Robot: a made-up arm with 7 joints.
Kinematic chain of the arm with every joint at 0, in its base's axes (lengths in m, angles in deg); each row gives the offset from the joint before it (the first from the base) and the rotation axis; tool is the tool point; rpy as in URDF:
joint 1: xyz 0 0 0 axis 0.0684 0.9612 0.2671
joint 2: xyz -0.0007 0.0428 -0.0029 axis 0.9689 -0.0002 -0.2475
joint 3: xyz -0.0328 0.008 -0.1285 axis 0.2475 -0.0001 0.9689
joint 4: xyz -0.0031 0 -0.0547 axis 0.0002 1 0
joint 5: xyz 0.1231 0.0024 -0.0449 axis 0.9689 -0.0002 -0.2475
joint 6: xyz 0.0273 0 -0.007 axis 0.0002 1 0
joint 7: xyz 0.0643 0 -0.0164 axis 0.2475 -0.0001 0.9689
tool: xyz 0 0 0 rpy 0 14.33 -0.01
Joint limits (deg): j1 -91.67..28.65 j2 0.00..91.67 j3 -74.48..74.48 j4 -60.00..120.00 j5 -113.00..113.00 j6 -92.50..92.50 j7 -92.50..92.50
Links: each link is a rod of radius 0.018 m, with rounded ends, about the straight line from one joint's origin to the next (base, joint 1, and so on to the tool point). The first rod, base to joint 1, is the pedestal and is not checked.
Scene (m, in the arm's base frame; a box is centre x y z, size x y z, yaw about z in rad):
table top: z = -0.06
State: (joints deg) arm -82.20 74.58 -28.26 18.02 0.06 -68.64 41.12
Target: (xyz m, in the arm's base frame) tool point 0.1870 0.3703 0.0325
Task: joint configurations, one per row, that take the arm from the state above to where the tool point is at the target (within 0.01 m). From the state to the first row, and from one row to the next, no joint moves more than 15 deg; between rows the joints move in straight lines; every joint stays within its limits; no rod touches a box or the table.
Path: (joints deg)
1: -74.44 78.85 -29.42 32.10 0.90 -66.14 41.12
2: -66.67 83.12 -30.58 46.19 1.73 -63.64 41.12
3: -58.91 87.40 -31.74 60.27 2.57 -61.14 41.12
4: -51.14 91.67 -32.90 74.36 3.41 -58.64 41.12

